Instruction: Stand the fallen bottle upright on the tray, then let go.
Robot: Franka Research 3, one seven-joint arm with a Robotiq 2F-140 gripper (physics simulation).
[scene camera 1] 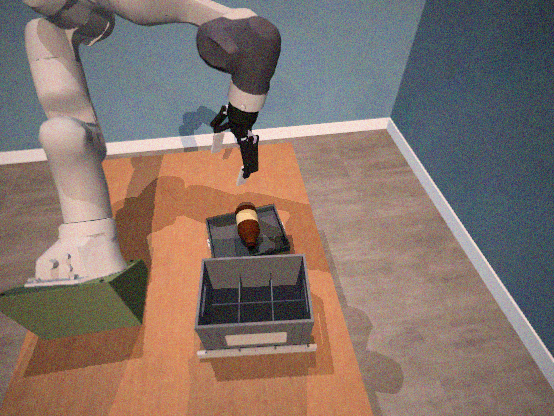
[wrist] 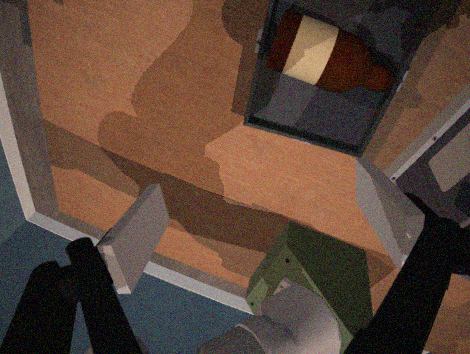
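A brown bottle with a cream label (scene camera 1: pixel 247 225) (wrist: pixel 311 50) lies on its side in a shallow dark grey tray (scene camera 1: pixel 223 246) (wrist: pixel 330 111). Its neck points toward the divided box, and its base is at the far side of the tray in the scene view. My gripper (scene camera 1: pixel 229 160) (wrist: pixel 256 192) is wide open with nothing between its fingers. It hangs tilted above and beyond the bottle in the scene view, apart from both bottle and tray. In the wrist view the bottle is near the top, beyond the fingertips.
A grey box with several compartments (scene camera 1: pixel 210 338) (wrist: pixel 454 161) stands close beside the tray, with walls higher than the tray's. The green block (scene camera 1: pixel 75 311) (wrist: pixel 332 270) under the arm's base is to the left in the scene view. A wall runs behind the orange surface.
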